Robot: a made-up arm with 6 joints.
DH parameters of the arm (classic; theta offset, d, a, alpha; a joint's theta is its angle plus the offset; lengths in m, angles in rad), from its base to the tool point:
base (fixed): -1.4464 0 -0.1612 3.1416
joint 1: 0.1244 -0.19 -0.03 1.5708
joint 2: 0 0.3 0.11 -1.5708
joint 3: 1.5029 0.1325 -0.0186 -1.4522
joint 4: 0 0.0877 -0.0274 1.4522
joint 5: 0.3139 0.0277 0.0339 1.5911
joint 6: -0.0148 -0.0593 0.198 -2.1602
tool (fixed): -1.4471 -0.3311 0 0
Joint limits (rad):
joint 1: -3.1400..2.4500
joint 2: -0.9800..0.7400
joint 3: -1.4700..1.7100
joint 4: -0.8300..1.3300
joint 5: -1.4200..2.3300
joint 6: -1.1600..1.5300
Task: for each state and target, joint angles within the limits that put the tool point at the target. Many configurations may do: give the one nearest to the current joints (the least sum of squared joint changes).
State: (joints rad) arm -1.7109 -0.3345 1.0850 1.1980 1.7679 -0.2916
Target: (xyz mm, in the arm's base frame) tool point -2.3 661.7 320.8
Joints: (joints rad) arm -1.9695 -0.0409 1.1162 0.9391 1.6165 -0.8940
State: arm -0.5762 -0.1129 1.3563 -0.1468 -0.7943 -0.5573
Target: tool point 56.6 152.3 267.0
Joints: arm -0.3421 -0.5707 0.9713 -0.3544 -0.9492 0.1333
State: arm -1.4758 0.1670 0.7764 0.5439 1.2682 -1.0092
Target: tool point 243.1 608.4 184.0
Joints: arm -1.4987 0.4217 0.7811 0.9812 1.2005 -0.8995
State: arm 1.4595 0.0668 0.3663 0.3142 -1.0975 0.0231
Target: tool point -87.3 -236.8 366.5
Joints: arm 1.2528 -0.1924 0.3025 0.3289 -1.0835 -0.1789
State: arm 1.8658 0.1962 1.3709 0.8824 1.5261 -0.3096
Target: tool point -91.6 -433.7 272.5
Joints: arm 1.4072 0.2460 1.1906 0.7056 1.4470 -0.3610
